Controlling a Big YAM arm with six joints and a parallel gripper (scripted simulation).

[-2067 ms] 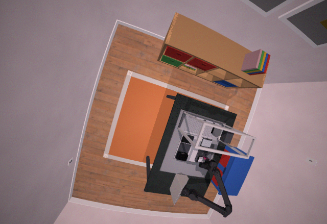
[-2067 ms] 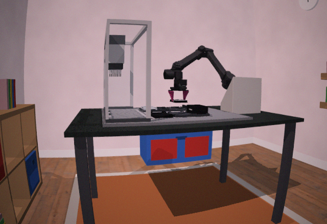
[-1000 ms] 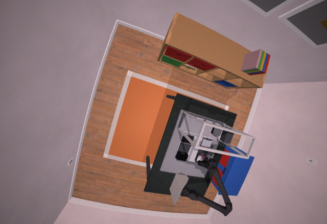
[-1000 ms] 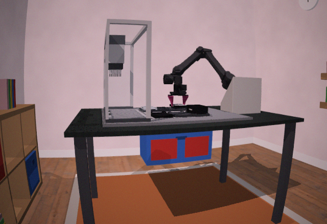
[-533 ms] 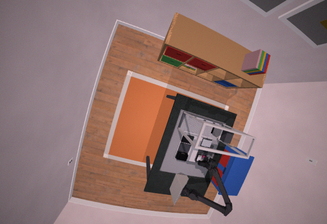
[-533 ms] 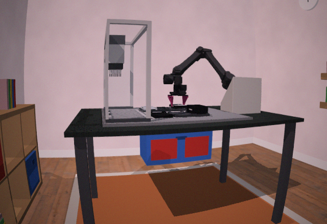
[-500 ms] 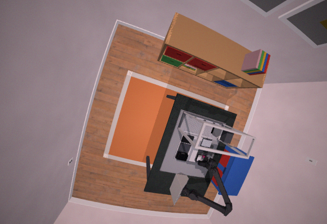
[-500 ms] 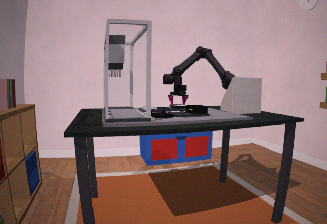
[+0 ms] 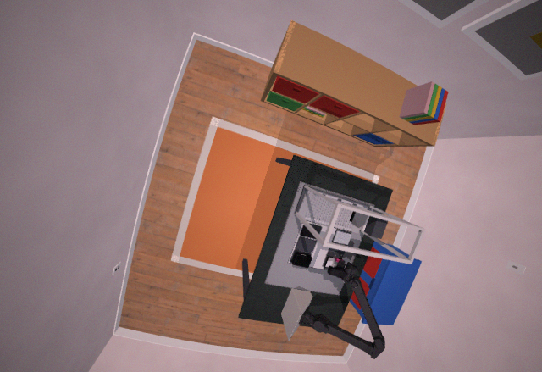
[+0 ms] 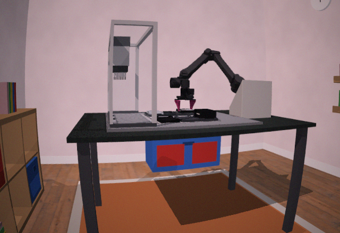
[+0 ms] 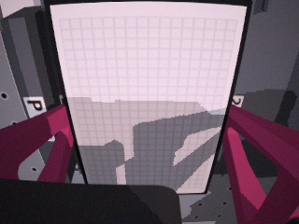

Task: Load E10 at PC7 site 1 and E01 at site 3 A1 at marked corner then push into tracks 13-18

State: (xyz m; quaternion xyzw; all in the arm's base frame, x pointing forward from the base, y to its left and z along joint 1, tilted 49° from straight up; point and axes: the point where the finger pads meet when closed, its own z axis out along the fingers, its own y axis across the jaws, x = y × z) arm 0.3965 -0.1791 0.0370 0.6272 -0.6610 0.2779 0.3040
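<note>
My gripper is now right at the 384-well plate E10. From my hand the other things lie so: plate carrier PC7 (10 cm ahead, 1 cm below); dark nest (20 cm ahead, 26 cm to the left, 2 cm below); white 96-well plate E01 (20 cm ahead, 1 cm to the right, 1 cm below).
</note>
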